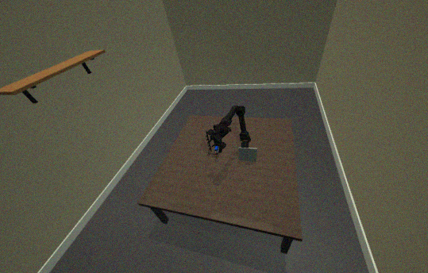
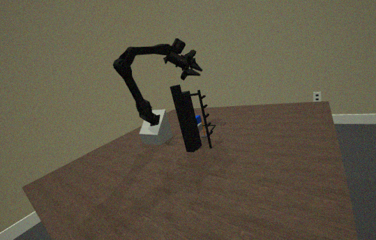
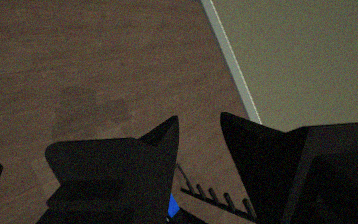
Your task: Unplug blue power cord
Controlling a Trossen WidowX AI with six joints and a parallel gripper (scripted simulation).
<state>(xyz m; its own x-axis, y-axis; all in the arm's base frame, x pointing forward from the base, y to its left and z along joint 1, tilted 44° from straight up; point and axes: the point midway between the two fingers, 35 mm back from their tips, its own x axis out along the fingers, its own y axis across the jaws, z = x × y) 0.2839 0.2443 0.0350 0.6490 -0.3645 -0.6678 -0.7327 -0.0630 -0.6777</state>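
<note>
Now: gripper tip 180 mm to the left of the blue plug and 210 mm above it.
</note>
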